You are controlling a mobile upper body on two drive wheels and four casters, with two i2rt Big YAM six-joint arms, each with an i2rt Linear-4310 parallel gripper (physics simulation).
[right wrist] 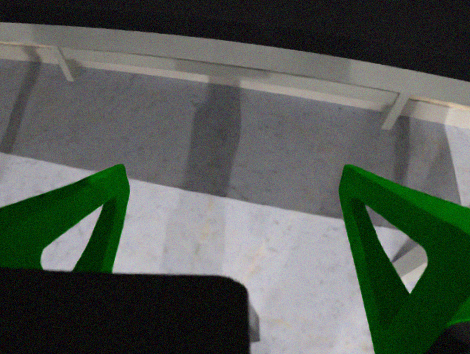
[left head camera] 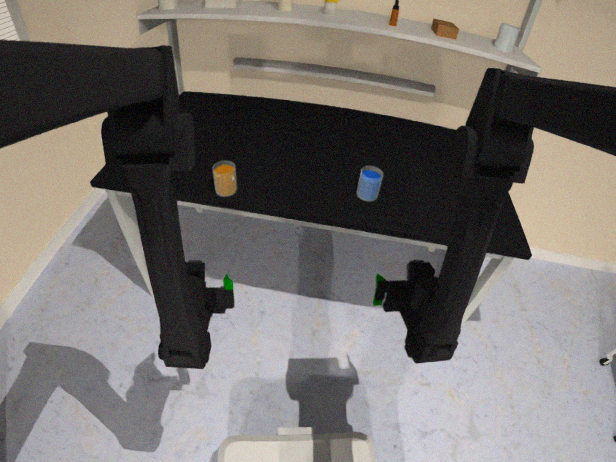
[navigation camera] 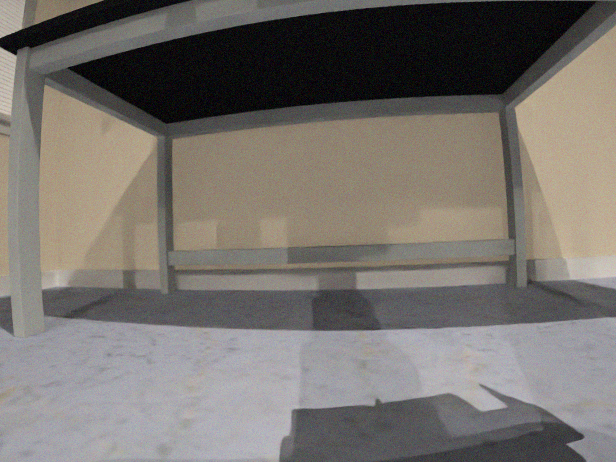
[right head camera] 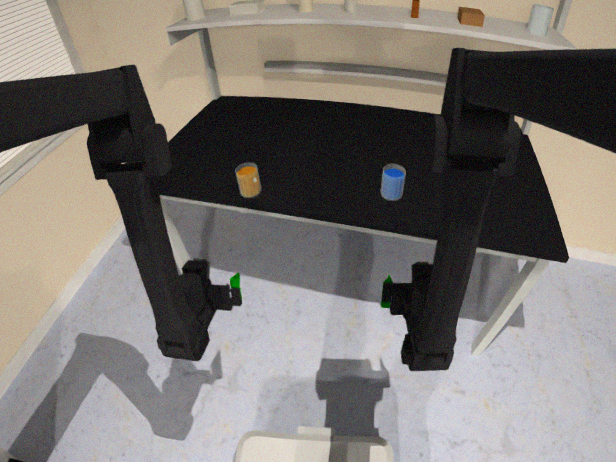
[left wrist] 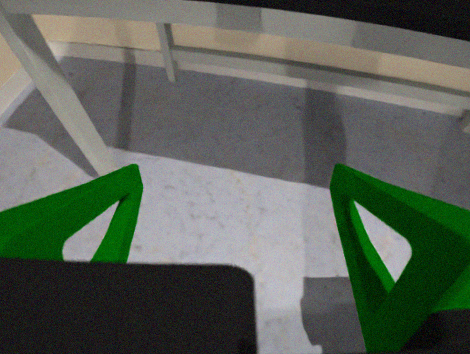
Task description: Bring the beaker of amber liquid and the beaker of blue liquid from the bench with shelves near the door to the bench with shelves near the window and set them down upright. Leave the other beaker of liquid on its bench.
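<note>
The beaker of amber liquid stands upright on the black bench top, left of centre near the front edge. The beaker of blue liquid stands upright to its right, also near the front edge. My left gripper is open and empty, in front of the bench, apart from the amber beaker. My right gripper is open and empty, in front of the bench on the blue beaker's side. The third beaker does not show.
A shelf above the bench holds a brown box, an orange-brown bottle and several containers. A window blind is at the left. A bench leg stands at the left in the navigation camera.
</note>
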